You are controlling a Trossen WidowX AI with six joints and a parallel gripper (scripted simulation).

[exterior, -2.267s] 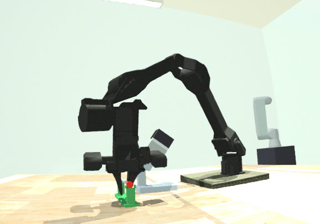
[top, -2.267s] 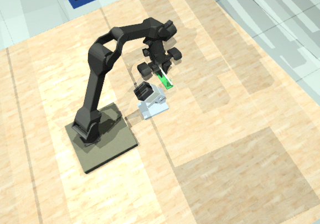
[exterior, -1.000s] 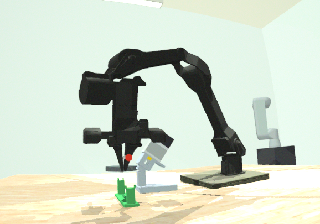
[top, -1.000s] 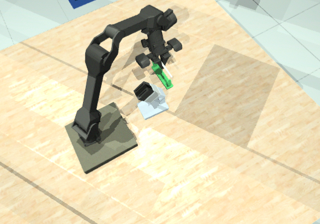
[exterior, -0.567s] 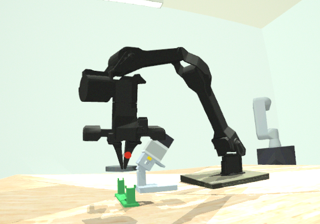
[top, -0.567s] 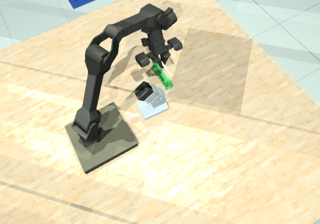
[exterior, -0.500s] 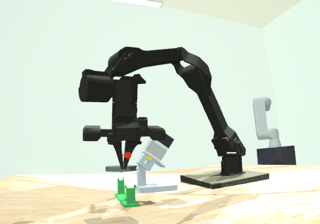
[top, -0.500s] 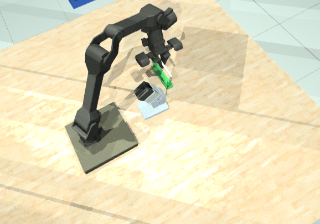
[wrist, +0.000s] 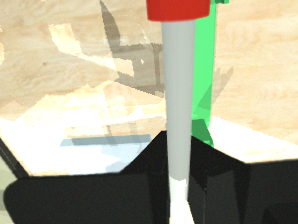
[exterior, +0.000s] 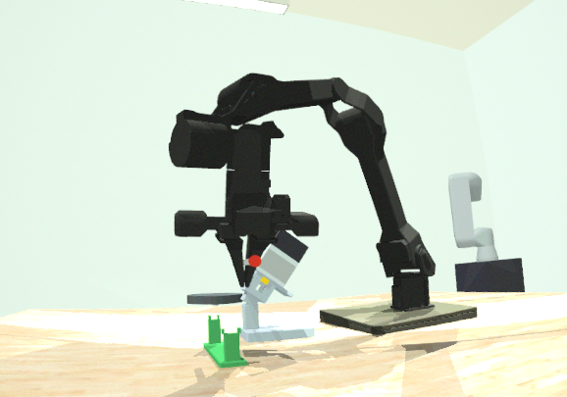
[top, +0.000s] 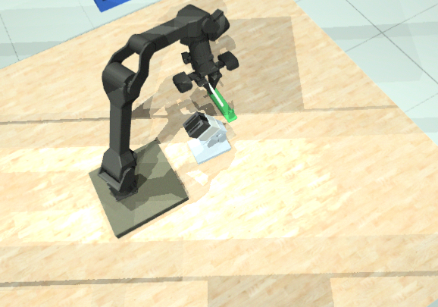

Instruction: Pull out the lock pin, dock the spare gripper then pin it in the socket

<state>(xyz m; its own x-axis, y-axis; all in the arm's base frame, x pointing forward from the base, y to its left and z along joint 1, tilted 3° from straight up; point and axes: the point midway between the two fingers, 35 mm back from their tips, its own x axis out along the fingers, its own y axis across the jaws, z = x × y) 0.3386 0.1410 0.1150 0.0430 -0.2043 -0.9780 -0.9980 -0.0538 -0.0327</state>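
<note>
Now: the mount 11 cm to the right of my gripper tip, 5 cm behind it and 4 cm below it. Round my gripper tip: spare gripper (12 cm to the right, 7 cm behind, 3 cm above); green cradle (7 cm below, 3 cm ahead, 1 cm to the left).
</note>
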